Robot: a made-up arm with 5 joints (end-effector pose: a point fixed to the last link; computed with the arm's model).
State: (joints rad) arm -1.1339 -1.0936 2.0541 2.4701 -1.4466
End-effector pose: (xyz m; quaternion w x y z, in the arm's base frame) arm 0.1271 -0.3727 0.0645 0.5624 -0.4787 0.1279 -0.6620
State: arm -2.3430 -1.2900 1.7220 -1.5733 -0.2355
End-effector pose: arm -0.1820 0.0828 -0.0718 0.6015 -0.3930 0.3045 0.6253
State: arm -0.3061 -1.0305 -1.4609 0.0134 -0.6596
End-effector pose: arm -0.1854 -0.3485 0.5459 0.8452 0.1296 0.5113 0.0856
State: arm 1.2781 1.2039 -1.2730 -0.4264 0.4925
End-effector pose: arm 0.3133 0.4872 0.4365 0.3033 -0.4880 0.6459 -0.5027
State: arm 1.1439 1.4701 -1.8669 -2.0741 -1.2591
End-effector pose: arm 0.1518 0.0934 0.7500 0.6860 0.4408 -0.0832 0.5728
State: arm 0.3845 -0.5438 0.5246 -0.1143 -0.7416
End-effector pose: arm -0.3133 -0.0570 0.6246 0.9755 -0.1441 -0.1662 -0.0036
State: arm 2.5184 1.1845 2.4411 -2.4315 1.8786
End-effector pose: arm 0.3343 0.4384 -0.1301 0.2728 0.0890 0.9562 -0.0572
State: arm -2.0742 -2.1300 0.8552 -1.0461 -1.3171
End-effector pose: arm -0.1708 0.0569 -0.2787 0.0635 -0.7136 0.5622 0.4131
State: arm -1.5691 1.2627 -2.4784 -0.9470 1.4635
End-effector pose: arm 0.3146 -0.4272 0.1789 0.4291 0.0975 0.2955 0.8479
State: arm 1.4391 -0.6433 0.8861 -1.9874 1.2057
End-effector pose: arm -0.0770 0.4522 0.2576 0.1718 0.0290 -0.9470 -0.2699
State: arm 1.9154 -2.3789 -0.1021 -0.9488 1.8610
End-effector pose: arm 0.2611 0.1965 0.1167 0.1674 -0.4018 0.8152 -0.3820
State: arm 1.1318 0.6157 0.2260 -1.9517 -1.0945
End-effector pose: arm -0.0894 0.3025 0.8217 0.5020 0.0198 -0.0970 -0.8592
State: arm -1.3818 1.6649 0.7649 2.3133 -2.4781
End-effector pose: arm -0.3238 -0.4681 0.0165 0.3774 -0.5309 -0.1030 0.7517
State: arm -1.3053 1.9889 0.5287 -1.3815 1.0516
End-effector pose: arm 0.0158 -0.3876 0.3065 0.9675 -0.0229 0.2441 -0.0618
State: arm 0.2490 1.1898 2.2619 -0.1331 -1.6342
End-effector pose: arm 0.1195 -0.1152 0.7142 0.9593 -0.0546 0.2728 -0.0486
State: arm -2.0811 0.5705 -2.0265 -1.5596 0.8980
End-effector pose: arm -0.0421 -0.4167 -0.0529 0.8346 0.0550 0.1634 0.5232
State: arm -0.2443 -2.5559 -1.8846 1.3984 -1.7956
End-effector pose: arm -0.1154 -0.0721 0.1605 0.7168 -0.5239 0.3789 0.2611
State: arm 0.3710 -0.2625 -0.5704 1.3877 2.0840
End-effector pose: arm -0.4727 -0.4322 0.5145 0.5865 0.4954 -0.5430 0.3401
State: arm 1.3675 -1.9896 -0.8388 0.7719 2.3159
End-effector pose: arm 0.0761 -0.2952 0.4891 0.0146 0.2553 -0.5101 0.8212
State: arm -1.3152 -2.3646 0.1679 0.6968 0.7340
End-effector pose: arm 0.2250 -0.0465 -0.2658 0.1169 -0.2474 -0.8723 -0.4053
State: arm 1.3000 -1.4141 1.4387 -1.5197 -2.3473
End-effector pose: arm -0.0965 0.3328 0.7669 0.7737 -0.1421 0.2129 0.5796
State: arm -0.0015 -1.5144 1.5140 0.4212 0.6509
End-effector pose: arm 0.2241 -0.3418 0.3167 0.2596 0.1942 0.9428 -0.0772
